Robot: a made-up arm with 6 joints. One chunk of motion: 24 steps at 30 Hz.
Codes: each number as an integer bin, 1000 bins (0 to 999) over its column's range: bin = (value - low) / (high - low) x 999, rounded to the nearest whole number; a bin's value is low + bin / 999 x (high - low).
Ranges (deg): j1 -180.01..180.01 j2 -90..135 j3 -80.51..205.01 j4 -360.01..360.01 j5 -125..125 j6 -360.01..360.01
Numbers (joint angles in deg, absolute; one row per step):
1: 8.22 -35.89 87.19 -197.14 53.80 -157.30
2: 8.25 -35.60 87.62 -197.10 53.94 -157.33
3: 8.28 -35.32 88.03 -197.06 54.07 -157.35
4: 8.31 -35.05 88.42 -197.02 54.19 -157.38
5: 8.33 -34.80 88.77 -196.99 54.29 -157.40
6: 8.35 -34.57 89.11 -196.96 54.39 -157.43
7: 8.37 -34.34 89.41 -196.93 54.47 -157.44
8: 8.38 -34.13 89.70 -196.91 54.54 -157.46
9: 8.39 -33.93 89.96 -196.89 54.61 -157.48
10: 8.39 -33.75 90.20 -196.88 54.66 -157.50
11: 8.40 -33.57 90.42 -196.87 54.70 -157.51
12: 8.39 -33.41 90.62 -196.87 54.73 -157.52
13: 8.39 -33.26 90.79 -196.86 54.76 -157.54
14: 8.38 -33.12 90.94 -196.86 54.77 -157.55
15: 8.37 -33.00 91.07 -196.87 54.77 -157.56
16: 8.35 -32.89 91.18 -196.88 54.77 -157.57
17: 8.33 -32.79 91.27 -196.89 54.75 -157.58
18: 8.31 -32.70 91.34 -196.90 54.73 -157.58
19: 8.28 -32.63 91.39 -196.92 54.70 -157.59
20: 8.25 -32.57 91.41 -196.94 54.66 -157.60
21: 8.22 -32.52 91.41 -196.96 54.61 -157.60
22: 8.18 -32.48 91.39 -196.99 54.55 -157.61
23: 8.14 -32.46 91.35 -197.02 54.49 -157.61
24: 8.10 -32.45 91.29 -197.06 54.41 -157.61
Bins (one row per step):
1: 522 240 587 226 714 281
2: 522 242 588 226 715 281
3: 522 243 590 226 716 281
4: 523 244 591 226 716 281
5: 523 245 592 226 716 281
6: 523 246 593 226 717 281
7: 523 247 595 226 717 281
8: 523 248 596 226 717 281
9: 523 249 596 226 718 281
10: 523 250 597 226 718 281
11: 523 251 598 226 718 281
12: 523 251 599 226 718 281
13: 523 252 599 226 718 281
14: 523 253 600 226 718 281
15: 523 253 600 226 718 281
16: 523 254 601 226 718 281
17: 523 254 601 226 718 281
18: 523 254 601 226 718 281
19: 522 255 601 226 718 281
20: 522 255 602 226 718 281
21: 522 255 602 226 718 281
22: 522 255 601 226 717 281
23: 522 255 601 226 717 281
24: 522 256 601 226 717 281

